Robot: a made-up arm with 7 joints. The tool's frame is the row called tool.
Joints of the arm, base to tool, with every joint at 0 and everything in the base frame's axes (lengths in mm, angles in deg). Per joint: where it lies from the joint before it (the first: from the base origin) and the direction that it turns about. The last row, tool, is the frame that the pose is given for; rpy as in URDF.
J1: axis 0 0.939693 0.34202 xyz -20.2 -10.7 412.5
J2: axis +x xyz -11.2 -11 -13.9
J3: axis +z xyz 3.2 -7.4 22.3
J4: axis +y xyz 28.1 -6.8 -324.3
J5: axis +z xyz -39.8 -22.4 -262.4
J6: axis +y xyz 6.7 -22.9 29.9
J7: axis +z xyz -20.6 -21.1 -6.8
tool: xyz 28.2 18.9 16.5 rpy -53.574 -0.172 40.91
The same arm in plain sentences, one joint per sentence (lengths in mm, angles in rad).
The arm has seven revolute joints in a row. What follows holds with every joint at zero, and every direction is one of the base frame's.
The first joint sits 20.2 mm along -x and 10.7 mm along -y and 412.5 mm along +z from the base frame's origin and turns about the direction (0, 0.9397, 0.342).
The second joint sits 11.2 mm along -x and 11.0 mm along -y and 13.9 mm along -z from the first joint and turns about +x.
The third joint sits 3.2 mm along +x and 7.4 mm along -y and 22.3 mm along +z from the second joint and turns about +z.
The fourth joint sits 28.1 mm along +x and 6.8 mm along -y and 324.3 mm along -z from the third joint and turns about +y.
The fifth joint sits 39.8 mm along -x and 22.4 mm along -y and 262.4 mm along -z from the fourth joint and turns about +z.
The sixth joint sits 6.7 mm along +x and 22.9 mm along -y and 29.9 mm along +z from the fifth joint and turns about +y.
The seventh joint sits 20.6 mm along -x and 21.1 mm along -y and 6.8 mm along -z from the sixth joint and turns about +z.
The tool frame, which is the frame that the pose is given for, sits 28.2 mm along +x and 18.9 mm along +y and 16.5 mm along +z from the seventh joint; its axes are the base frame's turned by roll -0.9350, pitch -0.0030 and yaw 0.7140 rad (as in URDF: about the fixed x, then y, then z).

